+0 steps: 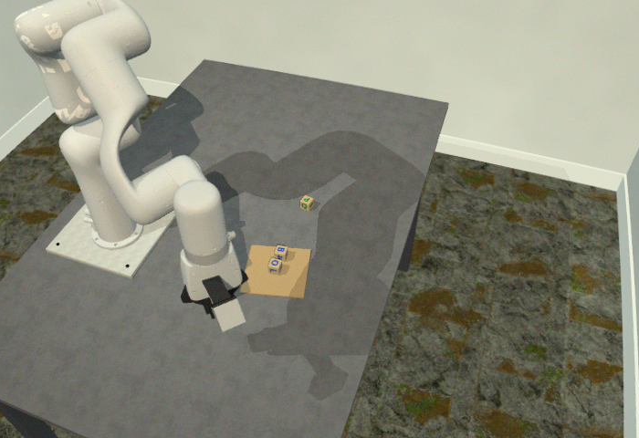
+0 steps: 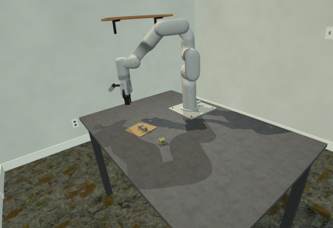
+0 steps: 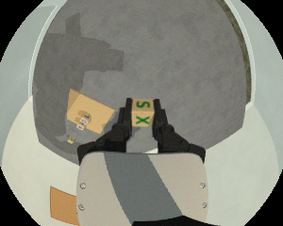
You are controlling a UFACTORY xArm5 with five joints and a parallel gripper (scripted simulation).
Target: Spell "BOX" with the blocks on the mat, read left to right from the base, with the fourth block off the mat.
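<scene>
Now: the O block 3 cm ahead of my hand, 20 cm to the left of it and 11 cm below it. From my hand the other things lie so: X block 1 cm below; B block 3 cm ahead, 24 cm to the left, 11 cm below; tan mat 3 cm ahead, 20 cm to the left, 12 cm below.
</scene>
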